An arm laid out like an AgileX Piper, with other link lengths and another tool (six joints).
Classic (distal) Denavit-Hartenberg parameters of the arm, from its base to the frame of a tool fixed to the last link. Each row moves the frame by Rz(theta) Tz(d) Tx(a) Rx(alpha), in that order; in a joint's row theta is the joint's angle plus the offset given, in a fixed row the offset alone. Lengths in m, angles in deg.
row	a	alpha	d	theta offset
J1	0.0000	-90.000	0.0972	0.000
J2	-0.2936	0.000	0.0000	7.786
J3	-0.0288	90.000	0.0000	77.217
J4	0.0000	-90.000	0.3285	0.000
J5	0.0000	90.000	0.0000	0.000
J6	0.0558	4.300	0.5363	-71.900
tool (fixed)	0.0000	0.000	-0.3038	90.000
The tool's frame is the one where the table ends.
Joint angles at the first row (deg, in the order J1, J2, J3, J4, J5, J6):
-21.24, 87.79, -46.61, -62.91, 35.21, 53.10
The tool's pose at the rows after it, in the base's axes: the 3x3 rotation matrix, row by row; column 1 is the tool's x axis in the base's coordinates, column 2 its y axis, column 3 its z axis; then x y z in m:
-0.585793, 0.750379, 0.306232; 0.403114, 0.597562, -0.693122; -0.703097, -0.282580, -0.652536; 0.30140, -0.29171, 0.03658
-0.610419, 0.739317, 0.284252; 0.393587, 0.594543, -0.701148; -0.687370, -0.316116, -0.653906; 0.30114, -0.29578, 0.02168
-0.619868, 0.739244, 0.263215; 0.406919, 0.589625, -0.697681; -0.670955, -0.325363, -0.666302; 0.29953, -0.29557, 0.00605
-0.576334, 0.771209, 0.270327; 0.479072, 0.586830, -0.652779; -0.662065, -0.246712, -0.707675; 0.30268, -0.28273, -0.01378
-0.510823, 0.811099, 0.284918; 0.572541, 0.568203, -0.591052; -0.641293, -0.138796, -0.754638; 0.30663, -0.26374, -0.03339
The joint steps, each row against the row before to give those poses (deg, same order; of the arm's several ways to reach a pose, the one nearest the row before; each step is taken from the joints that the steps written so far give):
0.10, 3.45, -0.01, -2.94, -0.30, 4.00
0.00, 3.15, -0.11, -3.47, 0.26, 2.90
0.00, 2.55, -0.11, -1.21, -0.04, 2.10
0.00, 1.15, -0.07, 3.71, -2.77, 1.45
0.00, 0.54, 0.11, 6.18, -3.47, 0.57

